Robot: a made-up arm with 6 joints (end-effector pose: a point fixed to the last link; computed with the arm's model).
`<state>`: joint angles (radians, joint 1 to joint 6).
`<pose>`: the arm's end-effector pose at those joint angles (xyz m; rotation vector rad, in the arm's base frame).
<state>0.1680 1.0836 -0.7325 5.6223 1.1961 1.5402</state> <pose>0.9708 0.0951 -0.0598 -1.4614 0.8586 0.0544</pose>
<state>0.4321 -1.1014 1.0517 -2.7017 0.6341 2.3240</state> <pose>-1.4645 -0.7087 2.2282 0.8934 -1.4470 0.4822</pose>
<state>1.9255 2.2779 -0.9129 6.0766 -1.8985 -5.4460</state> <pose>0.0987 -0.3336 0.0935 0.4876 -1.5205 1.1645</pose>
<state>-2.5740 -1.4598 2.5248 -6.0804 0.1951 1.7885</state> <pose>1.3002 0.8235 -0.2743 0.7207 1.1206 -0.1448</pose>
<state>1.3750 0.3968 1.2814 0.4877 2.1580 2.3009</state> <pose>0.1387 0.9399 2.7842 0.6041 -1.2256 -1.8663</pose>
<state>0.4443 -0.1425 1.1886 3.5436 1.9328 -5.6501</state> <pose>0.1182 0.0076 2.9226 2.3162 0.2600 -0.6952</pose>
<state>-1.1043 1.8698 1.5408 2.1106 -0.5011 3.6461</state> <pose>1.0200 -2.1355 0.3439 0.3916 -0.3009 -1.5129</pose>
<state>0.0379 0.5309 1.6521 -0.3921 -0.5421 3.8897</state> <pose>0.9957 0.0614 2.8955 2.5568 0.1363 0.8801</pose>
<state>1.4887 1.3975 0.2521 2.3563 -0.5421 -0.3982</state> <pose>0.1963 1.8519 -0.1231 -2.3490 -0.8698 1.2615</pose>
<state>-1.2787 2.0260 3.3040 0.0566 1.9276 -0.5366</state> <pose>0.2845 -0.9242 1.6006 -1.7321 -2.1637 0.6736</pose>
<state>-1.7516 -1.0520 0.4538 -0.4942 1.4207 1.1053</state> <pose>0.1243 0.9927 2.5276 1.4652 1.7673 1.3252</pose>
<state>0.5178 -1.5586 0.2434 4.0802 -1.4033 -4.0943</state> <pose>-1.3047 -0.6333 1.9390 -0.5362 -2.7083 1.0830</pose>
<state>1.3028 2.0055 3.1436 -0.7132 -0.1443 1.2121</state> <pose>0.3408 1.2836 1.7001 0.2312 -1.1773 0.9771</pose>
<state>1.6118 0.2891 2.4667 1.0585 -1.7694 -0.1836</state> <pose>0.1211 -0.4506 2.5909 0.7190 0.0995 0.5913</pose>
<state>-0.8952 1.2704 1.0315 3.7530 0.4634 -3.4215</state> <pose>1.4518 -1.8608 0.9614 -0.0339 0.7772 -1.0139</pose>
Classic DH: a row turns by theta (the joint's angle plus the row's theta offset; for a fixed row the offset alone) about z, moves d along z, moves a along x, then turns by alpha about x. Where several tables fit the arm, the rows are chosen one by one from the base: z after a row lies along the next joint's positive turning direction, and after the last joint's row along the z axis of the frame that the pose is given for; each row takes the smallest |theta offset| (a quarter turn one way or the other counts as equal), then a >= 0, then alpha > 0; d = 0 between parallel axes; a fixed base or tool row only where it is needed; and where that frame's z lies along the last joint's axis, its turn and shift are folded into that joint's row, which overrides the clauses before.
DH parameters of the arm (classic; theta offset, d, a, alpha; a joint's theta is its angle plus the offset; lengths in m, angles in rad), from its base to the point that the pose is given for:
joint 1: 0 0.7946 0.1056 -1.5708
joint 2: -1.5708 0 0.9623 3.1416
joint 3: 0 0 0.2453 -1.5708
joint 4: 0 -1.2178 0 1.5708
joint 5: 0 0 0 -1.5708
joint 6: 1.5708 -0.12 0 1.5708
tool (fixed): -1.5708 0 0 0

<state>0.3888 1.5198 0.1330 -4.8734 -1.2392 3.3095</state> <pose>1.4489 0.4725 -0.3504 0.2489 0.2891 -1.2678</pose>
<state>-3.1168 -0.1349 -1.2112 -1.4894 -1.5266 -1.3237</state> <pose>-0.7608 -0.1384 0.7834 -1.7353 1.6650 -0.6513</pose>
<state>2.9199 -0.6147 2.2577 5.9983 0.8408 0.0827</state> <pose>1.7503 -0.3687 1.6067 -2.8122 0.0580 0.7784</pose>
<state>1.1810 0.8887 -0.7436 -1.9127 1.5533 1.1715</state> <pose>0.4778 0.8657 0.1711 -1.1723 0.4464 -0.6379</pose>
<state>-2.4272 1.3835 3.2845 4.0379 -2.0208 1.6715</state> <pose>-0.2297 -0.3109 1.9750 -1.7852 0.7226 0.3984</pose>
